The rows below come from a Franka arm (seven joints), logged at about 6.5 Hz.
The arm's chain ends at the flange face. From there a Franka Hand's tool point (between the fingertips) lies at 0.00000 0.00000 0.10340 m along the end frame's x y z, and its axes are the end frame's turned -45 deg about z.
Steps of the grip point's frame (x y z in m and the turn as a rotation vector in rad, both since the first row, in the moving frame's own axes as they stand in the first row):
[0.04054 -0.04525 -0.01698 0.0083 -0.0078 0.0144]
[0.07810 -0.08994 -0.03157 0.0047 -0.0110 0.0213]
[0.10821 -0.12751 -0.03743 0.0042 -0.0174 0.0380]
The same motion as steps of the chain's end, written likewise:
[-0.00215 -0.06062 -0.01697 0.0004 -0.0114 0.0144]
[-0.00722 -0.11927 -0.03156 -0.0045 -0.0111 0.0213]
[-0.01205 -0.16761 -0.03741 -0.0093 -0.0153 0.0380]

